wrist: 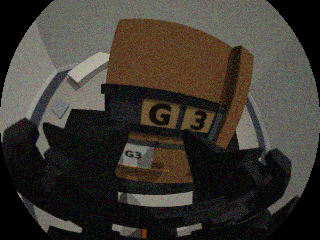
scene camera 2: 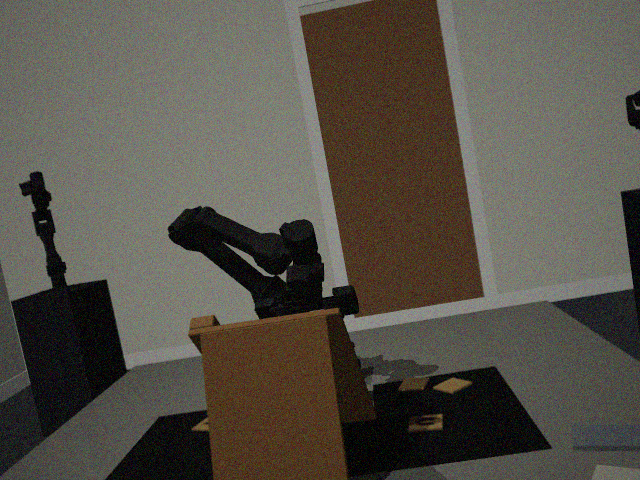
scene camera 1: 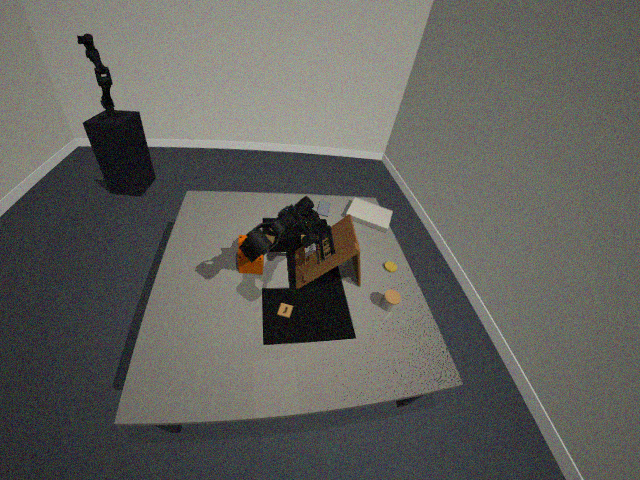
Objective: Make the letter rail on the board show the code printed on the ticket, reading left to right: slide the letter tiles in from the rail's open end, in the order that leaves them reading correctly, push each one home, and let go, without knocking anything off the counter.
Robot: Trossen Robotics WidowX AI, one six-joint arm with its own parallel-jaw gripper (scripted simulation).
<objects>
same spot on black mat: (wrist: 117, 184) = (scene camera 1: 290, 251)
</objects>
